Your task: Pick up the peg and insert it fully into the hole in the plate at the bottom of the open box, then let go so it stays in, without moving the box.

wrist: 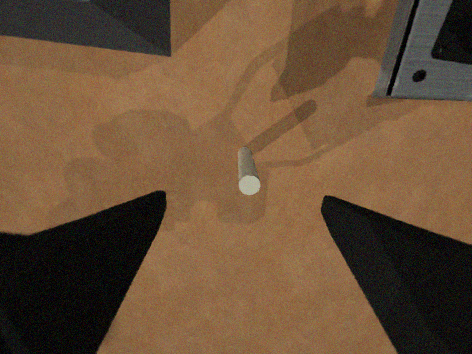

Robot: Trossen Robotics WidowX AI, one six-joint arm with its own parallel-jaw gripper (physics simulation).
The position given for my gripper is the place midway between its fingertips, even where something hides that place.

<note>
In view: my gripper [244, 200] and a round peg [249, 183].
</note>
